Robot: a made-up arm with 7 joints. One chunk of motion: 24 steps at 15 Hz.
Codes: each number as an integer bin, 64 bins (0 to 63) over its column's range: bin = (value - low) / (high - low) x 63, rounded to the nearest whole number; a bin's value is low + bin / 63 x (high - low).
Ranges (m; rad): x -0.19..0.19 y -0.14..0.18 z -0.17..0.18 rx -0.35..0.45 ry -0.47..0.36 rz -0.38..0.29
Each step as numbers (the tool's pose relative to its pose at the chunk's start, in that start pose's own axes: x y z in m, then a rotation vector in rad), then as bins.
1 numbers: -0.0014 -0.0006 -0.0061 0.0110 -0.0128 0.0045
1 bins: 31 27 30 28 35 36
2 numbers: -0.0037 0.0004 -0.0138 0.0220 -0.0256 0.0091
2 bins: 31 28 28 29 34 37
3 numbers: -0.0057 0.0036 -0.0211 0.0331 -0.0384 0.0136
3 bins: 31 28 27 30 33 37
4 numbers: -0.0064 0.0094 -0.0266 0.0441 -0.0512 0.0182
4 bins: 30 29 26 31 32 37
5 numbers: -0.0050 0.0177 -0.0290 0.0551 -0.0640 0.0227
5 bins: 31 31 25 32 31 38
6 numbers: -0.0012 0.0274 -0.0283 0.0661 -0.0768 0.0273
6 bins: 31 33 26 33 30 38
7 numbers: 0.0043 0.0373 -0.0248 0.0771 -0.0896 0.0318
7 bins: 32 35 26 34 29 39
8 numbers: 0.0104 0.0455 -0.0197 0.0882 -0.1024 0.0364
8 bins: 33 37 27 35 28 39
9 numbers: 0.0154 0.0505 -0.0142 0.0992 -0.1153 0.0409
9 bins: 34 38 28 35 27 40
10 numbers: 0.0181 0.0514 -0.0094 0.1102 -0.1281 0.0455
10 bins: 35 38 29 36 26 40
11 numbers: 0.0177 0.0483 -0.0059 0.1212 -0.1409 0.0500
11 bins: 34 37 30 37 25 40
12 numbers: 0.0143 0.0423 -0.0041 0.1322 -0.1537 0.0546
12 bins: 34 36 30 38 24 41
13 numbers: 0.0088 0.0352 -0.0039 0.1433 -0.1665 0.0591
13 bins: 33 34 30 39 23 41
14 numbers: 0.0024 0.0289 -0.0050 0.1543 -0.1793 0.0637
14 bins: 32 33 30 40 22 42
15 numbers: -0.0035 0.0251 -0.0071 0.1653 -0.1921 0.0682
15 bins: 31 33 29 41 21 42
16 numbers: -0.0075 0.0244 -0.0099 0.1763 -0.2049 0.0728
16 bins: 30 32 29 41 20 43
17 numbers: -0.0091 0.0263 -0.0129 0.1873 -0.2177 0.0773
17 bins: 30 33 28 42 19 43
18 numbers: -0.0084 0.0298 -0.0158 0.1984 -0.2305 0.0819
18 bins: 30 33 28 43 18 43
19 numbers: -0.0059 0.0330 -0.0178 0.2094 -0.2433 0.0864
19 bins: 31 34 27 44 17 44
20 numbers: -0.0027 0.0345 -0.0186 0.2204 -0.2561 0.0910
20 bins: 31 34 27 45 16 44
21 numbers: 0.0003 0.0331 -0.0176 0.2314 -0.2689 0.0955
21 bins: 32 34 27 46 15 45
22 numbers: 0.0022 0.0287 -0.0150 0.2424 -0.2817 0.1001
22 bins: 32 33 28 47 14 45
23 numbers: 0.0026 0.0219 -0.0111 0.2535 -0.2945 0.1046
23 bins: 32 32 29 48 13 46
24 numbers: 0.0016 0.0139 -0.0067 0.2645 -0.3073 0.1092
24 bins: 32 30 29 48 12 46
